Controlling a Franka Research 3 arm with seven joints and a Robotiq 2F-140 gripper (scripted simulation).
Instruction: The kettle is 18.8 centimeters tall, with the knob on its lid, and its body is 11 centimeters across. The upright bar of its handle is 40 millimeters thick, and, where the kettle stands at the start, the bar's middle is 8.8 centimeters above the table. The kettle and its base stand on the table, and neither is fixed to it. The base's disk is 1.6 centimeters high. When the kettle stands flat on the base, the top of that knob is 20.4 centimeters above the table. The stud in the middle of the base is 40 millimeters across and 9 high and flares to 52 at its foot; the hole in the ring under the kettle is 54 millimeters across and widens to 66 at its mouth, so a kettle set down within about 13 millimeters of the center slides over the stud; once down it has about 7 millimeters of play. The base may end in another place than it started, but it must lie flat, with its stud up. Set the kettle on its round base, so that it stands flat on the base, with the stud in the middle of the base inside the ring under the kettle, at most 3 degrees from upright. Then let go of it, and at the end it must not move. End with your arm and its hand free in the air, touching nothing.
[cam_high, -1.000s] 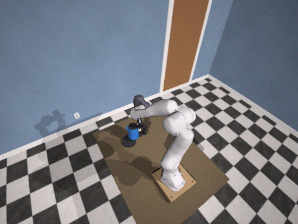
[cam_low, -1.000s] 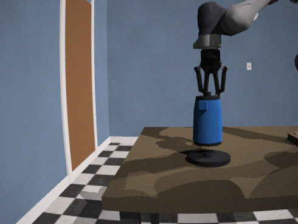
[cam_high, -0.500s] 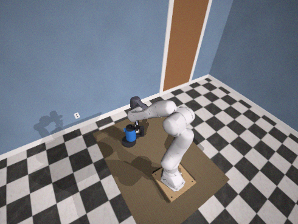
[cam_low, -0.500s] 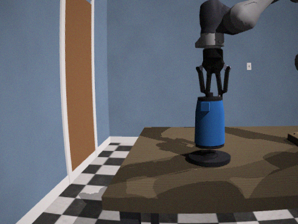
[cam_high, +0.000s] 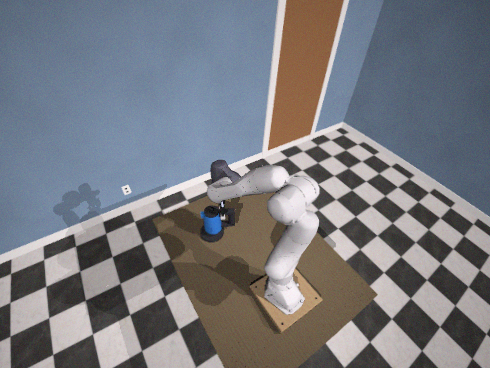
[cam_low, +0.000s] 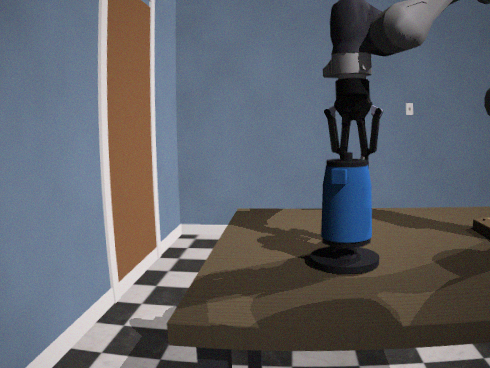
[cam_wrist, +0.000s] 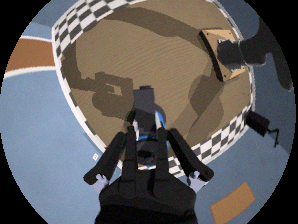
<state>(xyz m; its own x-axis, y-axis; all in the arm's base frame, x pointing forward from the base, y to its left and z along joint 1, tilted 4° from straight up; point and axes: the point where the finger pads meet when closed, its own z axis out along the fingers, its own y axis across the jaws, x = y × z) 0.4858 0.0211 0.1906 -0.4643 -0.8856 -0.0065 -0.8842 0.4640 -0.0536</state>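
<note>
The blue kettle lies 5 cm below my hand, 2 cm to the left of it and 1 cm ahead of it. Also, from my hand: round black base (18 cm below, 7 cm to the left, 3 cm ahead).
</note>
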